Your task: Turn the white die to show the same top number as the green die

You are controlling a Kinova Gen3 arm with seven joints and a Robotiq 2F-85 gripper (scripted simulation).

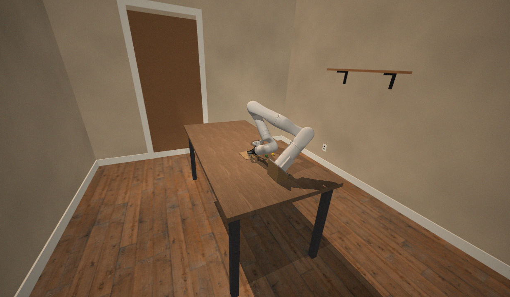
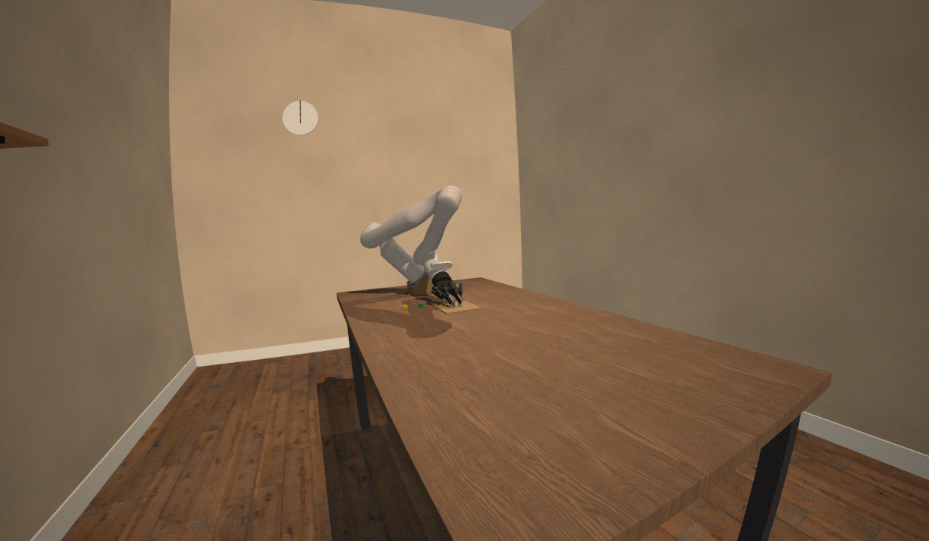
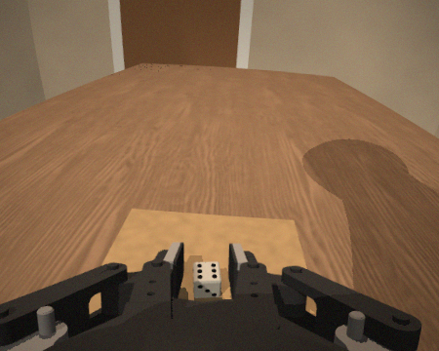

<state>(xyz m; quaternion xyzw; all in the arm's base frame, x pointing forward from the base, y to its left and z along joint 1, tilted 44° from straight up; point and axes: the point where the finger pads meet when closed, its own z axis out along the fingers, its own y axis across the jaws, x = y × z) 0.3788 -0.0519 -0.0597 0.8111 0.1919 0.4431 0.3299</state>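
The white die is 20 mm below my hand and 10 mm ahead of it. The rest, counted from my hand: green die 110 mm to the right, 80 mm behind, 20 mm below; tan mat 30 mm below, 10 mm ahead; yellow die 180 mm to the right, 80 mm behind, 20 mm below.
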